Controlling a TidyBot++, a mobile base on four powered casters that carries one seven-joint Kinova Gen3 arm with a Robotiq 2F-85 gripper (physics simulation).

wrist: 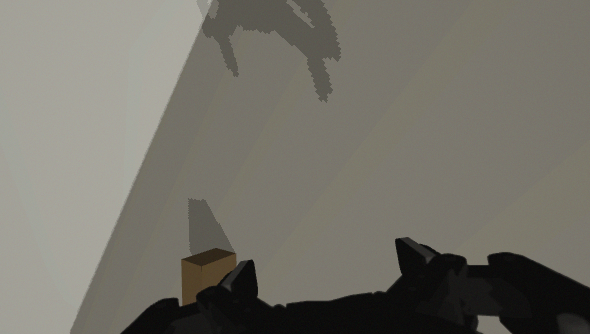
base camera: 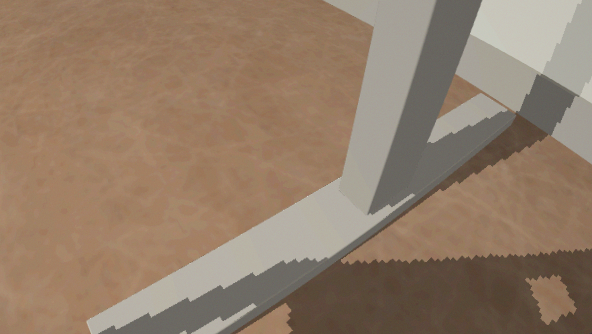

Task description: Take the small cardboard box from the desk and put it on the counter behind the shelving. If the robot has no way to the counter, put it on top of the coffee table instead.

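Frame: origin at the arm's base, x ahead, y left, z up, level; centimetres.
Seen in the pictures: gripper, between the fingertips: (wrist: 325, 265).
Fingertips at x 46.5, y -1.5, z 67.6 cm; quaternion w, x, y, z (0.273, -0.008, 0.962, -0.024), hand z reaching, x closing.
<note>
A point is followed by its place in that frame.
The small cardboard box (wrist: 192, 280) @(x 72.2, y 4.5, z 61.3 cm) stands upright on the grey desk top (wrist: 350, 165) @(x 49.1, y -7.9, z 55.3 cm), at the lower left of the wrist view. Its lower right part is hidden behind the left finger. My gripper (wrist: 325, 265) @(x 46.5, y -1.5, z 67.6 cm) is open, with nothing between its fingers; the box shows beside and beyond the left finger, outside the gap. In the base camera view a pale desk leg (base camera: 385, 110) @(x 35.3, y -11.0, z -22.9 cm) rises from a long foot (base camera: 290, 225) on the floor. The counter, the shelving and the coffee table do not show in either view.
The brown floor (base camera: 150, 125) @(x 52.6, y 18.5, z -39.7 cm) lies around the desk foot, with a dark shadow at the lower right. A pale wall (base camera: 515, 30) @(x 66.9, y -44.7, z -26.1 cm) with a baseboard (base camera: 495, 75) @(x 65.7, y -43.9, z -35.3 cm) stands behind the foot's far end. The desk's edge slants down the left of the wrist view.
</note>
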